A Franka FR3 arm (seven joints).
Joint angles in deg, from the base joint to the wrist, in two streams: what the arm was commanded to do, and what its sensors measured. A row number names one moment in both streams.
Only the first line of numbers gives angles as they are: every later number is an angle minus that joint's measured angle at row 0.
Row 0, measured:
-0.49 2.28 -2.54 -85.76 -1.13 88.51 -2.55
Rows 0 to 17, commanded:
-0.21 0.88 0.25 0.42 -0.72 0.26 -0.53
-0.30 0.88 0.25 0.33 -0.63 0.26 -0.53
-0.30 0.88 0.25 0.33 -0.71 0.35 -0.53
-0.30 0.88 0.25 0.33 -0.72 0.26 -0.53
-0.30 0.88 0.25 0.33 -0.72 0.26 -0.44
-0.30 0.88 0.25 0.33 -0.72 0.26 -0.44
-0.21 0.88 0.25 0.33 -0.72 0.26 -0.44
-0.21 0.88 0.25 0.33 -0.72 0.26 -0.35
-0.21 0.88 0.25 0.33 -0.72 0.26 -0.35
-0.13 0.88 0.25 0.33 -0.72 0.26 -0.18
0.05 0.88 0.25 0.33 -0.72 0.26 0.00
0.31 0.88 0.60 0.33 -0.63 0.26 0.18
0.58 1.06 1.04 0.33 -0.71 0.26 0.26
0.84 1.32 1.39 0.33 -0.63 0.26 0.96
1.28 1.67 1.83 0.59 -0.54 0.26 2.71
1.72 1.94 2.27 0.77 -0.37 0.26 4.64
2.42 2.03 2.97 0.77 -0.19 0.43 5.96
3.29 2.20 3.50 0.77 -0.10 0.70 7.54
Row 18, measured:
1.04 1.26 2.23 0.00 -0.01 0.10 2.96
